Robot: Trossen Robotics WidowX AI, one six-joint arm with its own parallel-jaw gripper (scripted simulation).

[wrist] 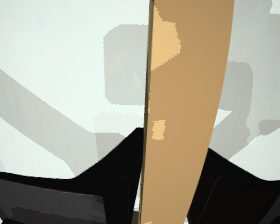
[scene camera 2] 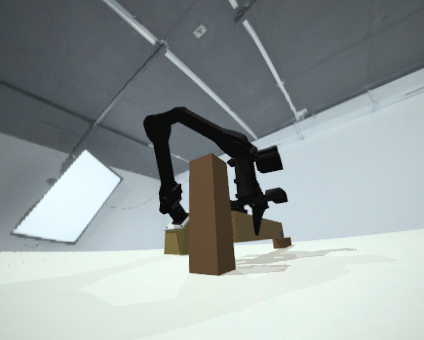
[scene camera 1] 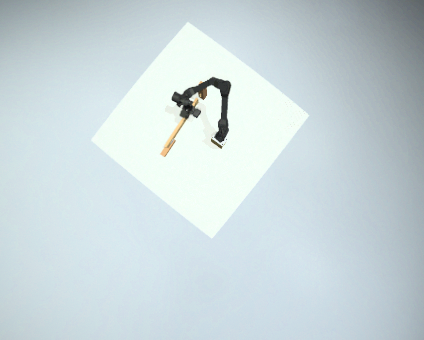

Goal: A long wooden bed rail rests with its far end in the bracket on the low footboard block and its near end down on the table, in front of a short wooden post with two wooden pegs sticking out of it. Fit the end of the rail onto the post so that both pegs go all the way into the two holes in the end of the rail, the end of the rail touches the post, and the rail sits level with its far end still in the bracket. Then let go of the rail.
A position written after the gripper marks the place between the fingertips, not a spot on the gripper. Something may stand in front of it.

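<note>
A wooden rail [scene camera 2: 243,229] is part of the scene, and the wrist view [wrist: 186,60] shows the rail too. The robot's gripper [scene camera 2: 252,235] can be seen with it, and the gripper appears again in the wrist view [wrist: 158,135].
</note>
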